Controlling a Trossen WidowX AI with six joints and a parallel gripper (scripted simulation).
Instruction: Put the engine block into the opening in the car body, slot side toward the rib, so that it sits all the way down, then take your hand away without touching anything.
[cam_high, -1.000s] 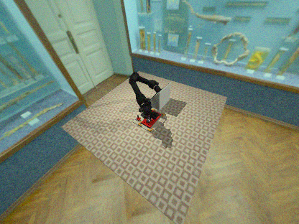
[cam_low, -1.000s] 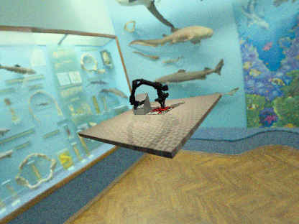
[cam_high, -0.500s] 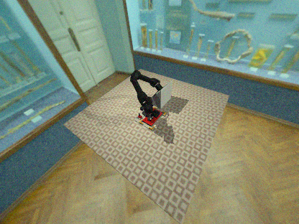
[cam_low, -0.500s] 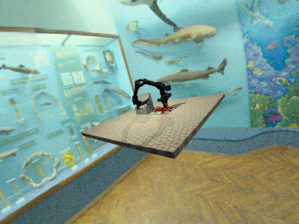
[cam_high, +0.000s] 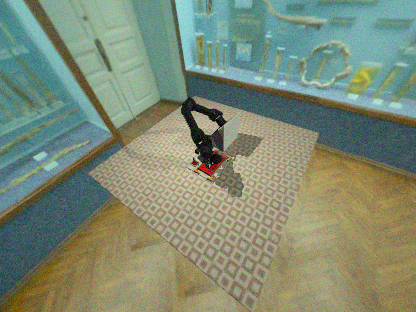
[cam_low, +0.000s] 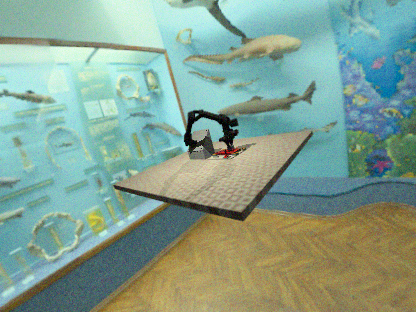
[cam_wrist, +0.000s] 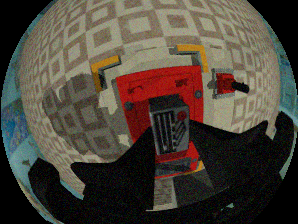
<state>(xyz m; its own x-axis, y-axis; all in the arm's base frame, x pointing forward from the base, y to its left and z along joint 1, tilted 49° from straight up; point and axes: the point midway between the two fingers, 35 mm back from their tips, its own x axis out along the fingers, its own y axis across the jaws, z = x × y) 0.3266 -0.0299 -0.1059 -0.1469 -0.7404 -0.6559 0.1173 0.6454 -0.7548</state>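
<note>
Right now the engine block is 1 cm to the left of my gripper tip and 1 cm below it.
</note>
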